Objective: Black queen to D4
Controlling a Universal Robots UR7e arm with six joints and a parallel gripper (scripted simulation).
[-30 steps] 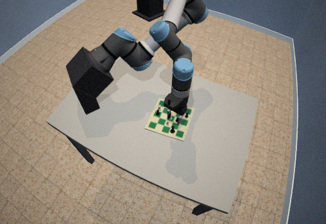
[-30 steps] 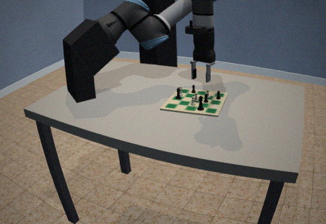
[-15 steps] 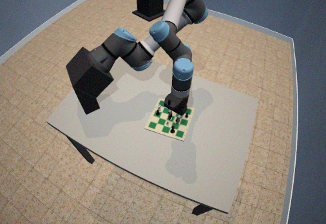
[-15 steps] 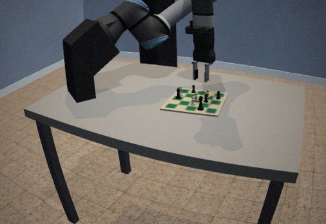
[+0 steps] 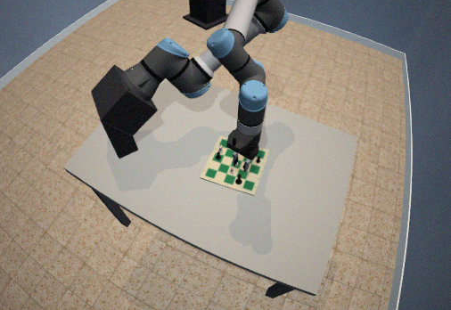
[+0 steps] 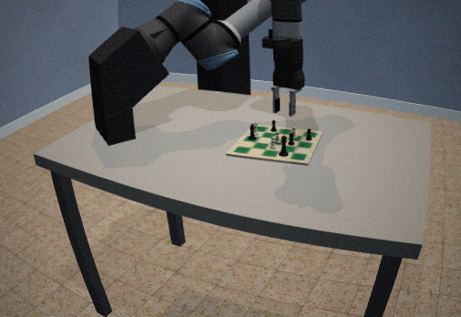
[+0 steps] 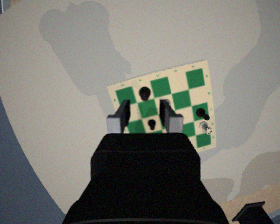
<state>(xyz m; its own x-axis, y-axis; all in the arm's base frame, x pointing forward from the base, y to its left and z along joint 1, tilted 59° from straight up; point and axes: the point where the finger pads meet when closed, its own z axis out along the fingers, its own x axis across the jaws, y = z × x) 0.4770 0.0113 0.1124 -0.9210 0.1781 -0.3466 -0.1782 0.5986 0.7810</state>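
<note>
Right now the black queen is 10 cm below my hand. Round my hand: green-and-cream chessboard: 6 cm behind, 5 cm to the left, 13 cm below.
</note>
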